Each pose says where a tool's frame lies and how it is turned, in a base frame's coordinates. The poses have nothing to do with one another.
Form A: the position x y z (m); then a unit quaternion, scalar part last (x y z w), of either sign.
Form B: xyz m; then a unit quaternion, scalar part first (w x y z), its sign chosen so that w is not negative. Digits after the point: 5 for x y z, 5 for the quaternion.
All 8 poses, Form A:
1: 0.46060 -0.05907 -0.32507 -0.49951 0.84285 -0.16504 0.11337
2: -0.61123 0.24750 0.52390 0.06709 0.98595 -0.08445 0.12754
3: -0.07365 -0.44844 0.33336 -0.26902 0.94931 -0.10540 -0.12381
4: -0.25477 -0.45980 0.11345 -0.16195 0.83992 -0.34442 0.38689
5: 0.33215 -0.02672 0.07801 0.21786 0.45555 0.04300 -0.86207
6: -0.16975 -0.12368 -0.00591 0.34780 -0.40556 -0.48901 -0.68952
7: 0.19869 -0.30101 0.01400 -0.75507 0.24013 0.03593 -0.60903
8: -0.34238 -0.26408 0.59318 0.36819 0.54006 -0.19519 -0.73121
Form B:
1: 0.46060 -0.05907 -0.32507 0.11337 -0.49951 0.84285 -0.16504
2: -0.61123 0.24750 0.52390 0.12754 0.06709 0.98595 -0.08445
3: -0.07365 -0.44844 0.33336 0.12381 0.26902 -0.94931 0.10540
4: -0.25477 -0.45980 0.11345 0.38689 -0.16195 0.83992 -0.34442
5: 0.33215 -0.02672 0.07801 0.86207 -0.21786 -0.45555 -0.04300
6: -0.16975 -0.12368 -0.00591 0.68952 -0.34780 0.40556 0.48901
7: 0.19869 -0.30101 0.01400 0.60903 0.75507 -0.24013 -0.03593
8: -0.34238 -0.26408 0.59318 0.73121 -0.36819 -0.54006 0.19519
